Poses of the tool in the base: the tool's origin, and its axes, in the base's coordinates. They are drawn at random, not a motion.
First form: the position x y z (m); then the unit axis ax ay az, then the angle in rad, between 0 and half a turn.
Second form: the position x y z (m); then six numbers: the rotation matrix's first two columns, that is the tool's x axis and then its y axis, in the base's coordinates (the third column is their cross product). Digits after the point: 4 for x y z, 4 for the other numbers.
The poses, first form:
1: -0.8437 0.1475 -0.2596 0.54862 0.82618 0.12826 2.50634
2: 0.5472 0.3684 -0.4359 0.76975 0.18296 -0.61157 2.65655
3: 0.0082 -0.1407 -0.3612 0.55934 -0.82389 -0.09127 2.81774
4: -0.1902 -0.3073 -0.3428 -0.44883 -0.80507 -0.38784 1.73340
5: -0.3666 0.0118 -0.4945 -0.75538 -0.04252 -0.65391 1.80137
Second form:
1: -0.8437 0.1475 -0.2596 -0.2617 0.8942 -0.3632 0.7420 0.4271 0.5168
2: 0.5472 0.3684 -0.4359 0.2320 -0.0197 -0.9725 0.5506 -0.8216 0.1480
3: 0.0082 -0.1407 -0.3612 -0.3385 -0.9268 0.1627 -0.8687 0.3743 0.3245
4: -0.1902 -0.3073 -0.3428 0.0722 0.0371 0.9967 0.8026 0.5912 -0.0801
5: -0.3666 0.0118 -0.4945 0.4725 -0.5971 0.6482 0.6761 -0.2263 -0.7012
